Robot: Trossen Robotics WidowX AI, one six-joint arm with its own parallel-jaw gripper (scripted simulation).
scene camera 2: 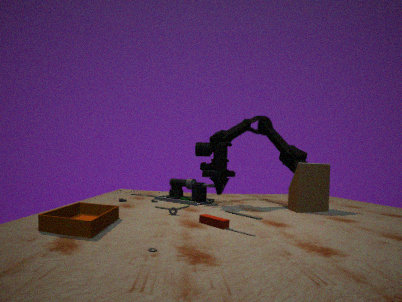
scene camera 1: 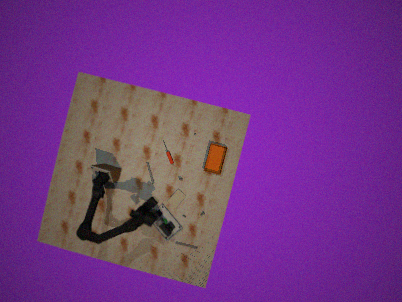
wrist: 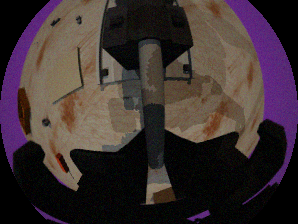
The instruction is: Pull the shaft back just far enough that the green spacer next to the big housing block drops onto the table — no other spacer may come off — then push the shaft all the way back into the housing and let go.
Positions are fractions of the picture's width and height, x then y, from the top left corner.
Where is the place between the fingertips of my gripper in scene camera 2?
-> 0.55,0.64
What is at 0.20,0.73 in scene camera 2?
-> An orange tray.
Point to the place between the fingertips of my gripper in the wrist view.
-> At 0.51,0.58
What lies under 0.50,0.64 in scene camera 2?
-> A dark housing block.
